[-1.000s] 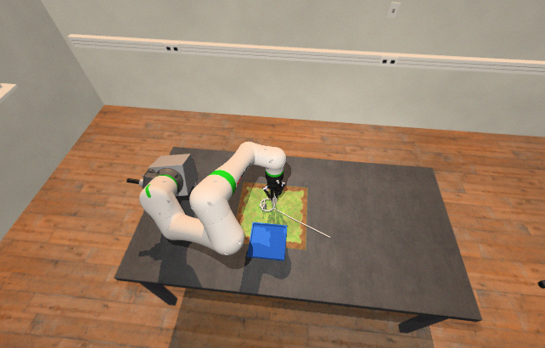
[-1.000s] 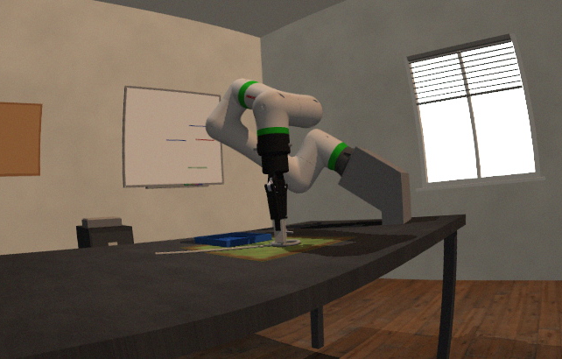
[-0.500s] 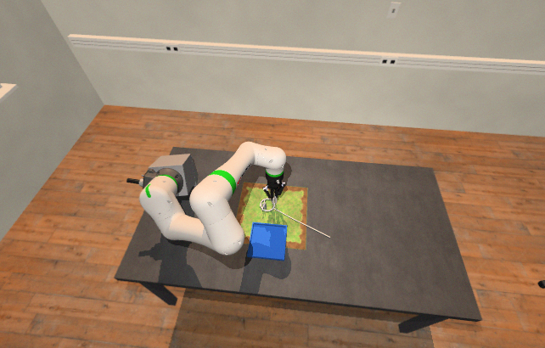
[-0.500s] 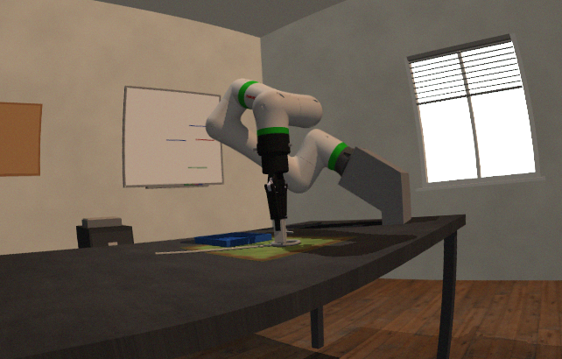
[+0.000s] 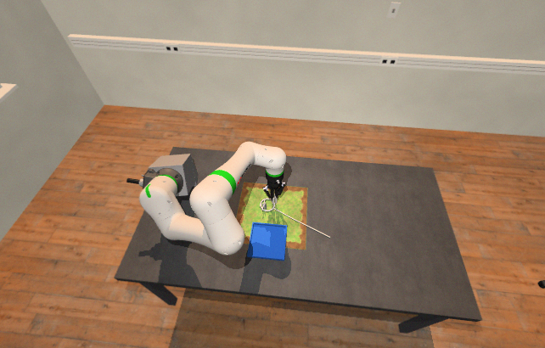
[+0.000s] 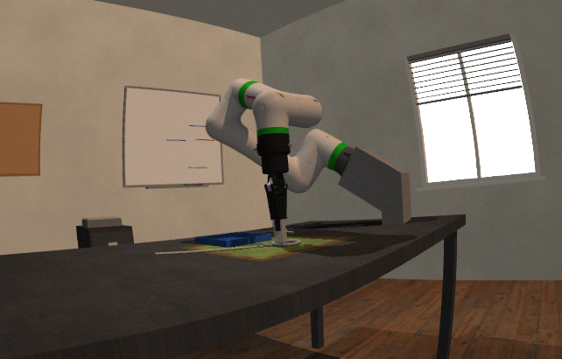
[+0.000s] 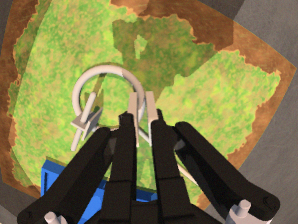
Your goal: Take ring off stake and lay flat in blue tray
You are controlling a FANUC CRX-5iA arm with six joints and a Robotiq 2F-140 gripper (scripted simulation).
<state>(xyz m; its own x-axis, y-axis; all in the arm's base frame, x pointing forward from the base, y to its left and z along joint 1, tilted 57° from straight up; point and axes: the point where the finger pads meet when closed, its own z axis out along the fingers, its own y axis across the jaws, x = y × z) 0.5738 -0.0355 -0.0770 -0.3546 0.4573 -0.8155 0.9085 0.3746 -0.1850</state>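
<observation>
Right now my hand is 40 mm past the ring, 40 mm above it and 10 mm to the left of it. The rest, counted from my hand: blue tray 240 mm to the right, 40 mm below, 20 mm behind; then grey stake 50 mm behind, 40 mm to the right, 20 mm below.
</observation>
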